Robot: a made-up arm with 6 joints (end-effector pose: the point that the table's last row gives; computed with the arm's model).
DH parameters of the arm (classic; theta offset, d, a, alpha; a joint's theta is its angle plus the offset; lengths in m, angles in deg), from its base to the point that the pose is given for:
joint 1: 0 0.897 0.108 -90
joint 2: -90 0 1.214 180
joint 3: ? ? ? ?
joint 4: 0 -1.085 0 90
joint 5: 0 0 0 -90
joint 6: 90 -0.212 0 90
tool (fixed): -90 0 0 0
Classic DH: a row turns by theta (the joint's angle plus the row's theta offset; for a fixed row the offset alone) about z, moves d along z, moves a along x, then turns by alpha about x.
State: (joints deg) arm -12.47 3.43 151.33 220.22 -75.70 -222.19
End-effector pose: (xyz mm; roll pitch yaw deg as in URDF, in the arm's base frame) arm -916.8 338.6 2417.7 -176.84 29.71 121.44
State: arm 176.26 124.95 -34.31 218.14 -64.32 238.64
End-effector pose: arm -131.1 -109.7 -535.3 31.32 54.72 -78.25
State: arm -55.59 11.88 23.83 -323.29 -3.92 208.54
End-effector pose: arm 890.8 -1315.8 2529.9 115.18 -8.80 -57.96
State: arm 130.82 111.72 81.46 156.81 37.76 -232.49
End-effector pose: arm -1577.7 1748.3 -120.7 99.32 62.20 161.95
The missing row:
joint 3: 0 0 0.192 -90
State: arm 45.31 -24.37 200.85 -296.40 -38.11 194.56
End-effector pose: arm -746.3 -921.1 1020.0 -57.23 21.42 -98.26
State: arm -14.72 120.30 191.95 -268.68 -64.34 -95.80
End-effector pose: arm 1247.7 -525.3 1463.3 75.53 -24.68 -97.35
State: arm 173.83 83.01 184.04 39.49 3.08 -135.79
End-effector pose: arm -863.6 86.1 2279.1 -75.50 -76.45 -14.56
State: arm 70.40 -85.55 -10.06 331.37 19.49 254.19
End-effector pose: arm -312.4 -978.3 2298.7 -120.25 -80.40 -36.09
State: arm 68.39 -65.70 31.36 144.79 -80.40 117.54
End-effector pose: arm -439.0 -1435.4 2463.8 -113.47 -3.81 -76.88
